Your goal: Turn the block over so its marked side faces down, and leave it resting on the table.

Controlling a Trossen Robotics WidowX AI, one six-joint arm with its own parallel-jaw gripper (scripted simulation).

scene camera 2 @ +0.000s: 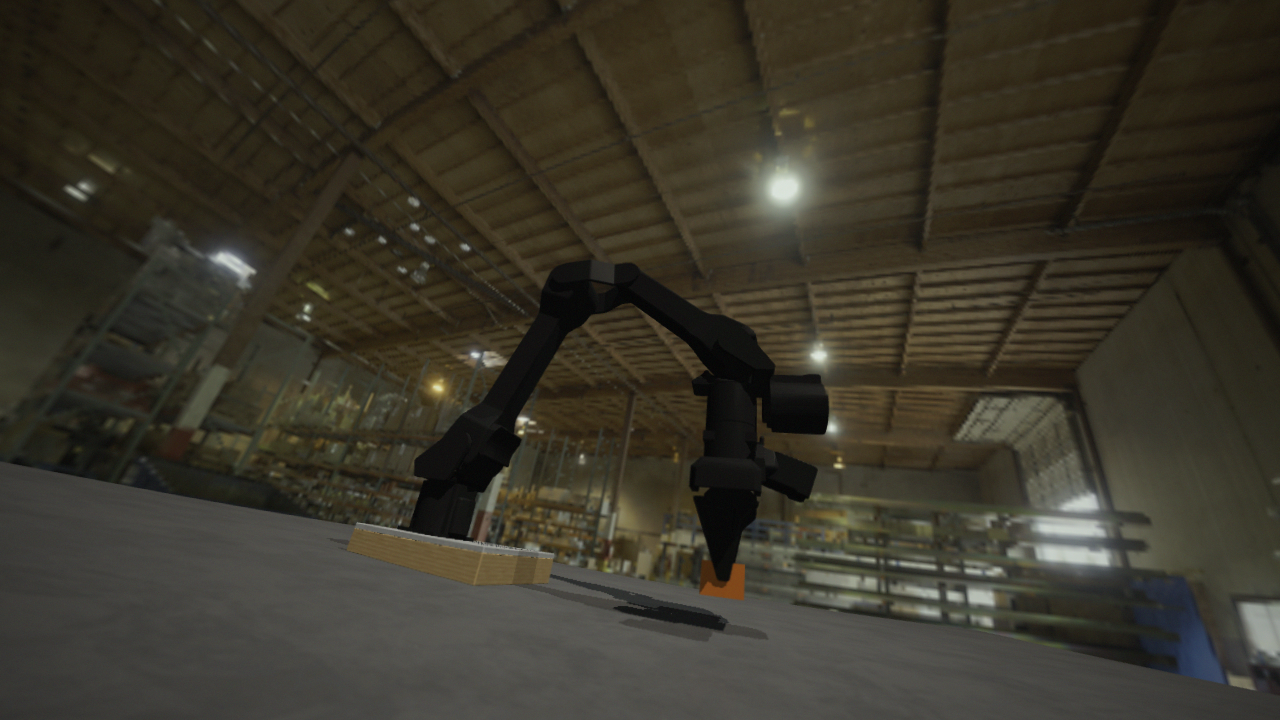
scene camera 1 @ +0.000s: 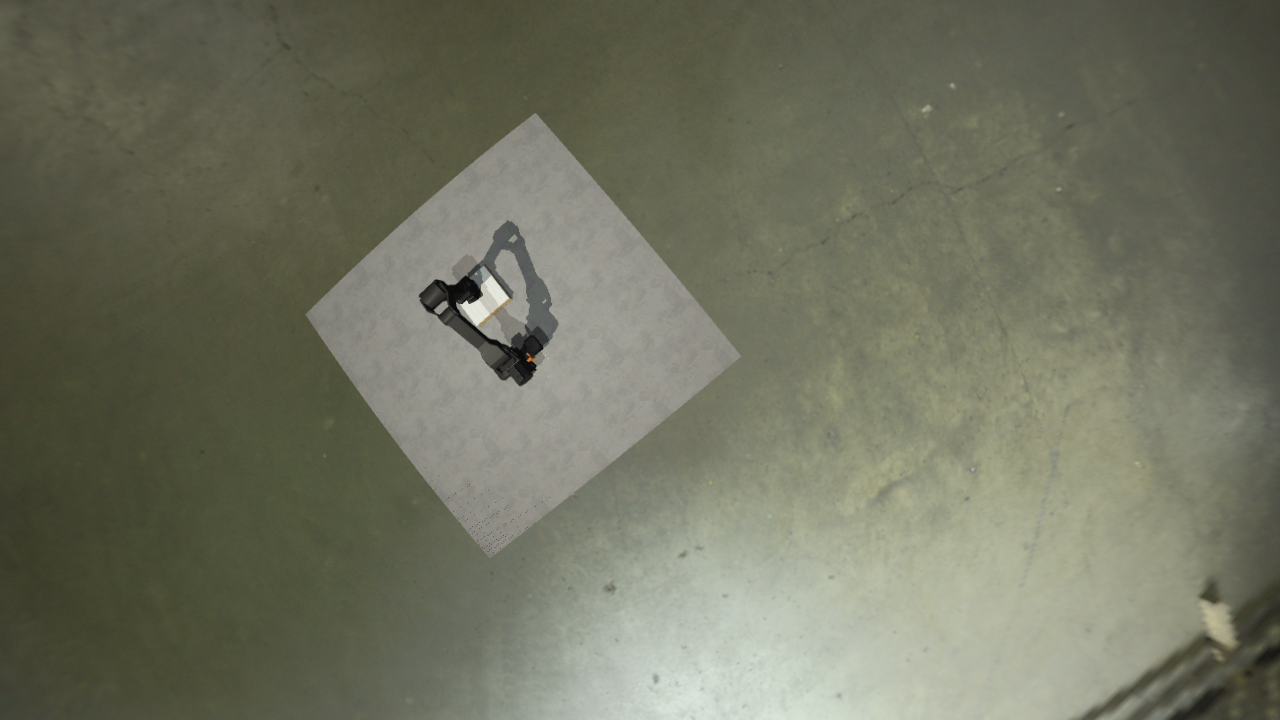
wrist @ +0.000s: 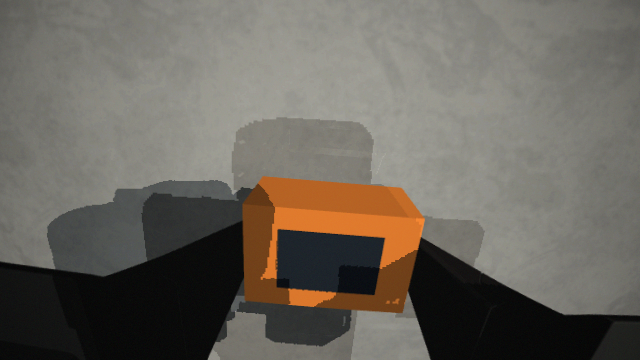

Scene:
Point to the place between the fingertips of the gripper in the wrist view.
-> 328, 237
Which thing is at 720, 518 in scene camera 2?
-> The gripper.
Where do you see an orange block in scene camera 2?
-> At 734, 588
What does the gripper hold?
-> An orange block.

